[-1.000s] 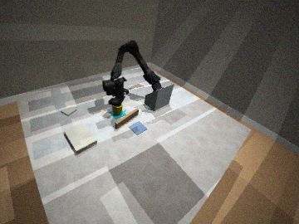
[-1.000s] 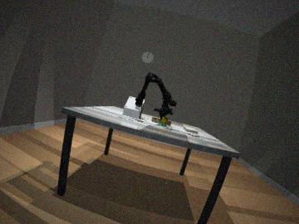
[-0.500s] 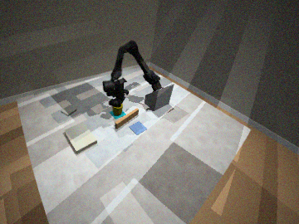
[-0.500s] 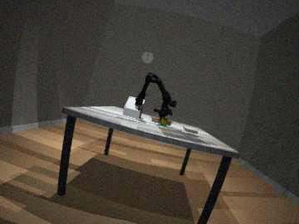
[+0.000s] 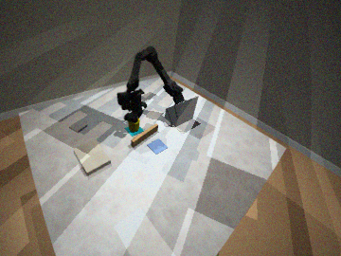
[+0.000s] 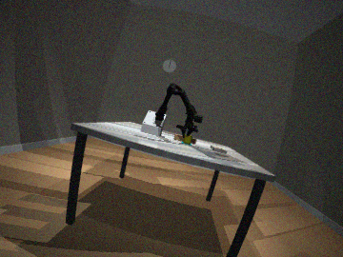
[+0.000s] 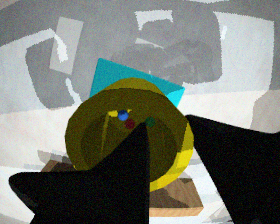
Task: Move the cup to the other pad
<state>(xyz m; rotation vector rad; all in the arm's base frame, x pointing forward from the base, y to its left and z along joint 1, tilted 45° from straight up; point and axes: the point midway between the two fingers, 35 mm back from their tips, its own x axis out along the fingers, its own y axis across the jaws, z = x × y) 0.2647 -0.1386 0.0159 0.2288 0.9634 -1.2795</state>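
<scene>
My gripper tip is 2 cm short of the yellow cup, 1 cm to the right of it and 1 cm above it. Also, from my gripper tip: wooden bar 1 cm ahead, 11 cm to the left, 3 cm below; teal pad 3 cm ahead, 2 cm to the left, 5 cm below; blue pad 1 cm behind, 21 cm to the left, 5 cm below.
</scene>
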